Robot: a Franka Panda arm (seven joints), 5 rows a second.
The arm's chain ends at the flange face. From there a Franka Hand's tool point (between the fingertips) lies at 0.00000 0.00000 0.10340 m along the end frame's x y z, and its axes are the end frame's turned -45 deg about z.
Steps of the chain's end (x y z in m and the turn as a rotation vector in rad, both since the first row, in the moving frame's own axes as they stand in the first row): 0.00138, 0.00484, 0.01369, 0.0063, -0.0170, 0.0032; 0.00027, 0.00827, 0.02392, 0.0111, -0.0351, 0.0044; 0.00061, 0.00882, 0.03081, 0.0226, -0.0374, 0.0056; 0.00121, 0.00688, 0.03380, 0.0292, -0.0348, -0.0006; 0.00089, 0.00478, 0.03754, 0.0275, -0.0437, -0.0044
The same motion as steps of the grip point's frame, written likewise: -0.00323, 0.00269, 0.01367, 0.0165, -0.0076, 0.0032; -0.00740, 0.00266, 0.02385, 0.0327, -0.0170, 0.0044; -0.00687, 0.00228, 0.03071, 0.0424, -0.0105, 0.0056; -0.00442, 0.00104, 0.03369, 0.0453, -0.0040, -0.0006; -0.00395, -0.00119, 0.03740, 0.0503, -0.0115, -0.0044
